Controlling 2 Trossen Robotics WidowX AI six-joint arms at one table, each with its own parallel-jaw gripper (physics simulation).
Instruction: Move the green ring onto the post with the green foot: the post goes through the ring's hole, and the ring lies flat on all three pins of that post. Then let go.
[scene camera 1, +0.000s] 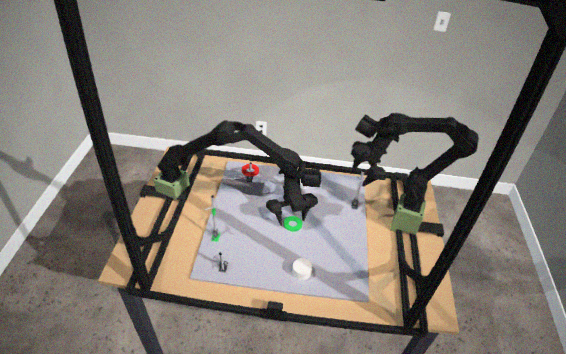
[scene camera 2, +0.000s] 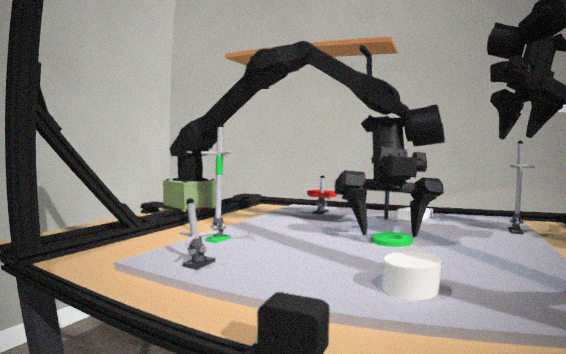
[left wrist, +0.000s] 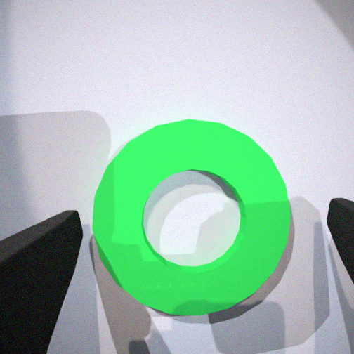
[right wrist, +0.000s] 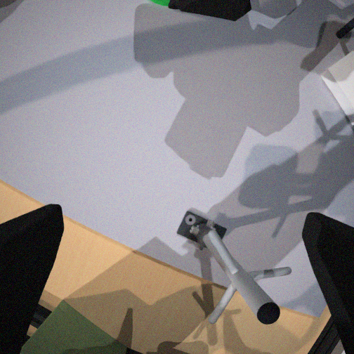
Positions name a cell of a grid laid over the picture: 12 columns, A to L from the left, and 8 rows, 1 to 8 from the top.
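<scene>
There is my left gripper (scene camera 2: I6), and I see that gripper in scene camera 1 (scene camera 1: G6) and in the left wrist view (left wrist: H5) too. My right gripper (scene camera 2: K4) is visible to me as well, both in scene camera 1 (scene camera 1: H5) and in the right wrist view (right wrist: G6). I also see a green ring (left wrist: G4). As for the grey mat (scene camera 2: K7), I find it in scene camera 1 (scene camera 1: H6), in the left wrist view (left wrist: C2) and in the right wrist view (right wrist: E3) besides.
</scene>
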